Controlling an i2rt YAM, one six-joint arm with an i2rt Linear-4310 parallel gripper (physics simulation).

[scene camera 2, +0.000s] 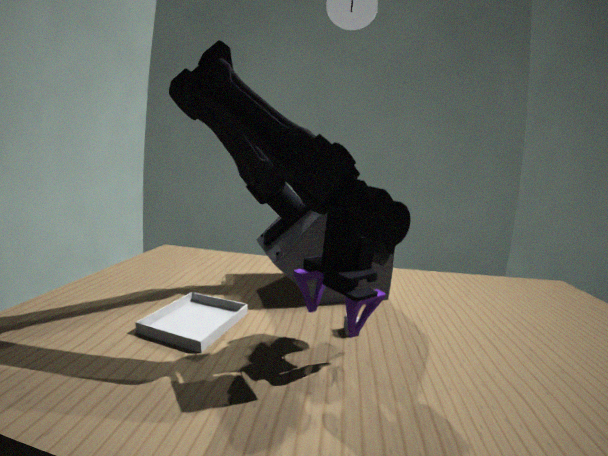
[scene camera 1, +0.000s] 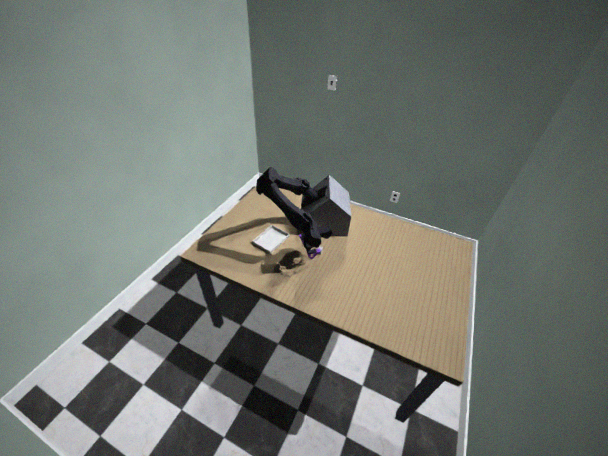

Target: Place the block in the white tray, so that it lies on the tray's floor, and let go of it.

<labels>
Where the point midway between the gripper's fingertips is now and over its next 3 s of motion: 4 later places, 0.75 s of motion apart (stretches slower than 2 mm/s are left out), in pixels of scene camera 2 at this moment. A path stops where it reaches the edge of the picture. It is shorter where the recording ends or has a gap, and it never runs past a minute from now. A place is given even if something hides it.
My gripper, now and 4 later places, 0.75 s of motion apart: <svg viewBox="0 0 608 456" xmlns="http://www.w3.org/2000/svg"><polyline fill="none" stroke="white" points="331,323 356,314 351,339 359,315 354,309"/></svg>
</labels>
